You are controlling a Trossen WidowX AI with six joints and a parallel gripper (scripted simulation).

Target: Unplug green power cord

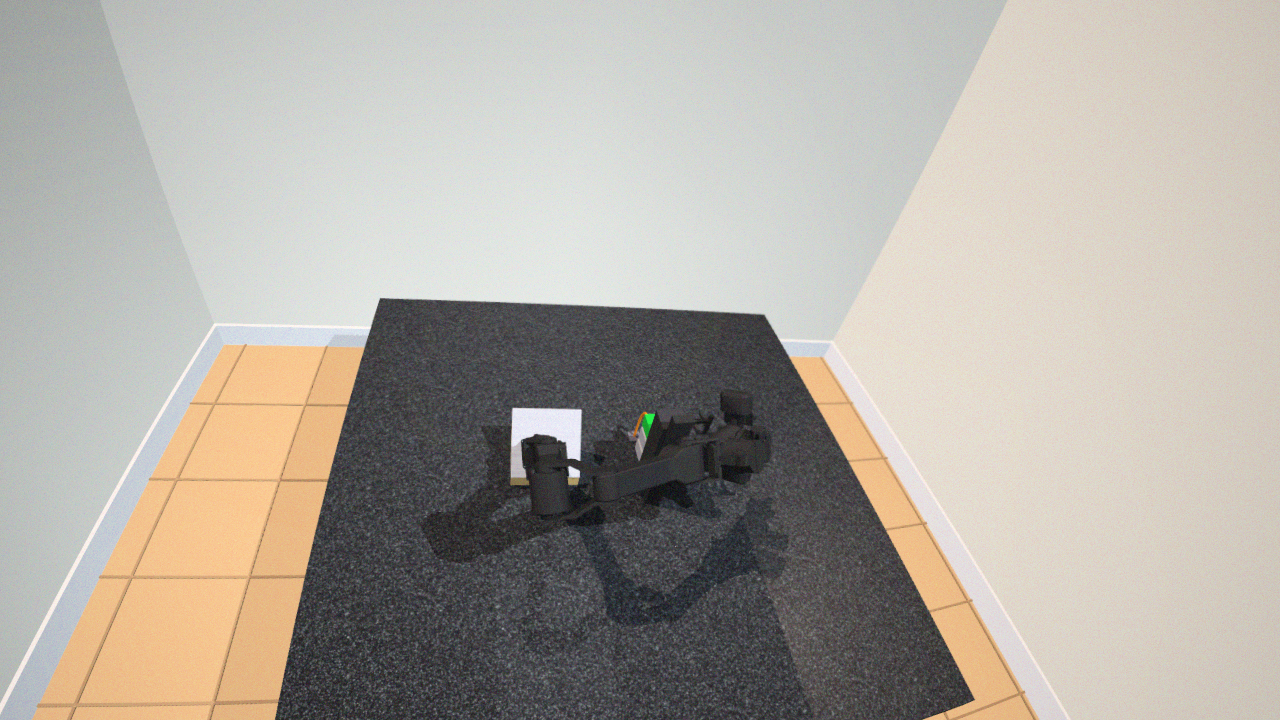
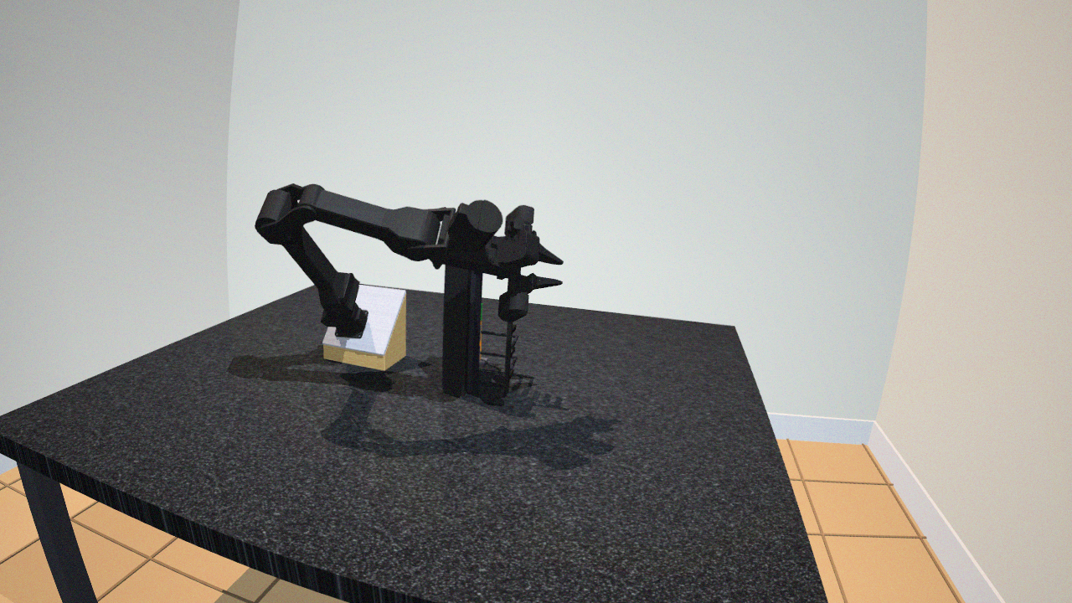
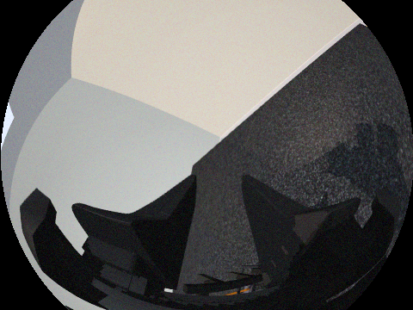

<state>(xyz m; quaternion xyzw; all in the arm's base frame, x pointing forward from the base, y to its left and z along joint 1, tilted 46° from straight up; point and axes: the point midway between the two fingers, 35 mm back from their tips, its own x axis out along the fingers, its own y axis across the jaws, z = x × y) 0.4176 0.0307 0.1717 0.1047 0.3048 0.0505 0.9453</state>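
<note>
Now: the green plug 17 cm behind my gripper tip, 9 cm to the left of it and 11 cm below it. The rest, counted from my gripper tip: black power strip post: 18 cm behind, 1 cm to the right, 10 cm below.
</note>
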